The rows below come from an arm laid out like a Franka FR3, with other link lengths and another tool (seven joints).
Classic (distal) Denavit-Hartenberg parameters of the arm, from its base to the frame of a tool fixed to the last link. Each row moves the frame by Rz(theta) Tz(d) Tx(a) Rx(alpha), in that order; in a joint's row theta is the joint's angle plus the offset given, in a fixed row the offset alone. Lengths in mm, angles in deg.
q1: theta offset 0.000; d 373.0; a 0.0; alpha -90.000
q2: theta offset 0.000; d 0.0; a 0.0; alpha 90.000
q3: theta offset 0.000; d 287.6; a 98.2; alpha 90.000
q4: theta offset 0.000; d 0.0; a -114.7; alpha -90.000
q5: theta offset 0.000; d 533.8; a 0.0; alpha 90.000
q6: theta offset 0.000; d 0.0; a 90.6; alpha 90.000
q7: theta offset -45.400; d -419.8; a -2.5; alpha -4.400
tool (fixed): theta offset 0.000; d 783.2; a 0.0; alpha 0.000
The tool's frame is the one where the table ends.
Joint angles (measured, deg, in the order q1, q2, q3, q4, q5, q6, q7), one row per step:
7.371, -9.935, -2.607, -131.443, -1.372, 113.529, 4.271
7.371, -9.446, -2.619, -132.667, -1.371, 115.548, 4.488
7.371, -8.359, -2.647, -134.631, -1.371, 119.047, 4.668
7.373, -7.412, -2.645, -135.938, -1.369, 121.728, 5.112
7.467, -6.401, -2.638, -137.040, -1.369, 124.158, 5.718
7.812, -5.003, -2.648, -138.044, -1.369, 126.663, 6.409
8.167, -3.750, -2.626, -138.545, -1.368, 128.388, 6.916
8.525, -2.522, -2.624, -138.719, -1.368, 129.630, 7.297
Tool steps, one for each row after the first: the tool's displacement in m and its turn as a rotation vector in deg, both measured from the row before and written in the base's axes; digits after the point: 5 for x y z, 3 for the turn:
-0.00123, -0.00017, -0.01528, 0.003, -0.310, -0.193
-0.00268, -0.00036, -0.02717, 0.017, -0.451, -0.148
-0.00176, -0.00023, -0.01969, -0.021, -0.437, -0.396
-0.00240, 0.00060, -0.01842, -0.053, -0.332, -0.464
-0.00395, 0.00287, -0.02130, -0.090, -0.123, -0.314
-0.00294, 0.00340, -0.01582, -0.088, 0.012, -0.102
-0.00242, 0.00325, -0.01307, -0.093, 0.144, 0.000

